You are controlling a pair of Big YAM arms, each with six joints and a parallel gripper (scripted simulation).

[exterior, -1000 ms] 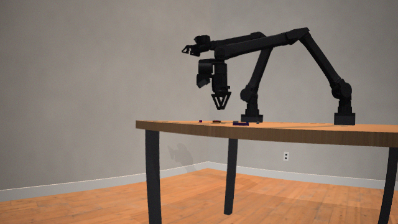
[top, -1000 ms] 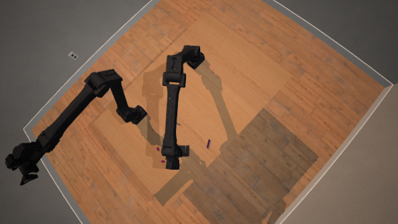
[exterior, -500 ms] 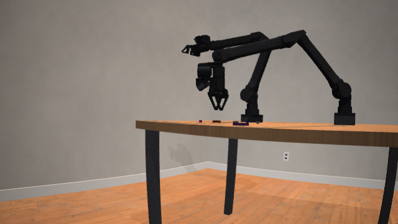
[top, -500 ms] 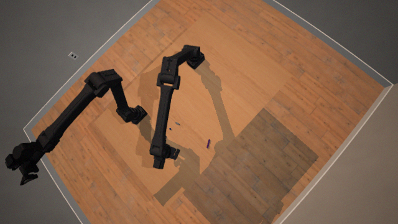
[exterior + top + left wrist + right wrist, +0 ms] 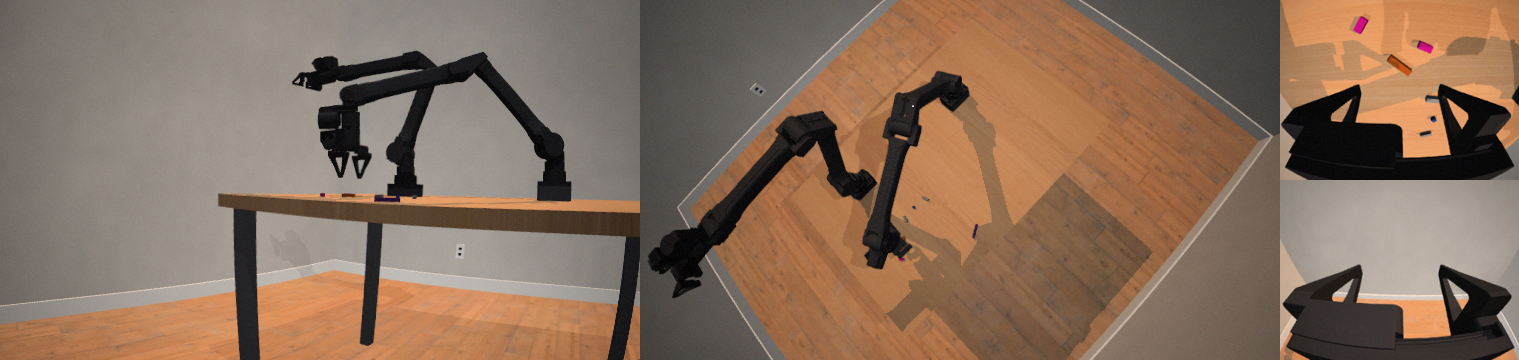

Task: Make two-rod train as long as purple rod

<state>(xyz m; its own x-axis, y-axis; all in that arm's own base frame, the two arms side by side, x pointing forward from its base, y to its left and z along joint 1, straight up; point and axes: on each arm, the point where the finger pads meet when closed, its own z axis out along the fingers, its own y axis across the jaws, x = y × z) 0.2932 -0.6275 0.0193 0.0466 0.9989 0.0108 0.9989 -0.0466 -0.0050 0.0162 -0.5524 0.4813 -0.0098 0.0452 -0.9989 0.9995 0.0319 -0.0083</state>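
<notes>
Now: left hand 6 cm above the orange rod and 1 cm to the left of it. Round my left hand: blue rod 13 cm to the left, 8 cm behind, 6 cm below; purple rod 25 cm to the left, 18 cm ahead, 6 cm below; magenta rod 6 cm to the right, 6 cm below, 5 cm ahead.
</notes>
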